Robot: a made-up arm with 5 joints. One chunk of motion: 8 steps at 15 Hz.
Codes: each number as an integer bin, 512 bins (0 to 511) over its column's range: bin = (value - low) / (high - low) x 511, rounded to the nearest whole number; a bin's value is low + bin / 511 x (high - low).
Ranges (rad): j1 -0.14..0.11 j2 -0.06..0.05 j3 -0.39..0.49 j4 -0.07..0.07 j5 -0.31..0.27
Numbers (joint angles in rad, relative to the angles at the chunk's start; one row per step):
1: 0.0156 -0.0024 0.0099 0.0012 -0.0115
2: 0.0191 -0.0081 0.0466 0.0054 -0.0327
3: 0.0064 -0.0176 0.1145 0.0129 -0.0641
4: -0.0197 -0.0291 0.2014 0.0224 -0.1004
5: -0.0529 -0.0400 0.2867 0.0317 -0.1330
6: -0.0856 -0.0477 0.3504 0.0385 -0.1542
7: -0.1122 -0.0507 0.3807 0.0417 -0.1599
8: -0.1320 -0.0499 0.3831 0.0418 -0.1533
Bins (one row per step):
1: 318 268 232 260 263
2: 325 241 254 275 244
3: 299 197 293 303 217
4: 246 144 343 337 185
5: 178 93 393 371 156
6: 111 57 430 396 137
7: 57 43 448 408 132
8: 16 47 449 408 138

